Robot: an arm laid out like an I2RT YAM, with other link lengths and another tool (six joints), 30 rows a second.
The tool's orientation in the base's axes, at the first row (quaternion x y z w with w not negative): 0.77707, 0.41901, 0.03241, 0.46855
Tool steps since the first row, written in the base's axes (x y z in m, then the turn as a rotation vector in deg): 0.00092, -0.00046, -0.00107, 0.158, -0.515, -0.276; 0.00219, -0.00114, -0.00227, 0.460, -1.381, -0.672; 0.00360, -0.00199, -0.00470, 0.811, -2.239, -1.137; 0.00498, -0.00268, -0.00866, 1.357, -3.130, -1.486; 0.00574, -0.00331, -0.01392, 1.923, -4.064, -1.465; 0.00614, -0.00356, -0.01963, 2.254, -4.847, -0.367; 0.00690, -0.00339, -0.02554, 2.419, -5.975, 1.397; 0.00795, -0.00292, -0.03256, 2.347, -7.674, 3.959; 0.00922, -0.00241, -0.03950, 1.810, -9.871, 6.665
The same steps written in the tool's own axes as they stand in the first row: 0.00065, -0.00014, 0.00133, -0.154, -0.002, 0.585; 0.00142, -0.00012, 0.00304, -0.414, 0.068, 1.547; 0.00258, -0.00090, 0.00562, -0.612, 0.114, 2.564; 0.00436, -0.00289, 0.00892, -0.747, 0.377, 3.626; 0.00622, -0.00626, 0.01264, -1.025, 0.940, 4.520; 0.00826, -0.01027, 0.01619, -1.720, 2.139, 4.602; 0.01089, -0.01430, 0.01971, -2.986, 3.810, 4.480; 0.01430, -0.01905, 0.02376, -5.068, 6.057, 4.207; 0.01784, -0.02361, 0.02785, -7.839, 8.229, 3.997
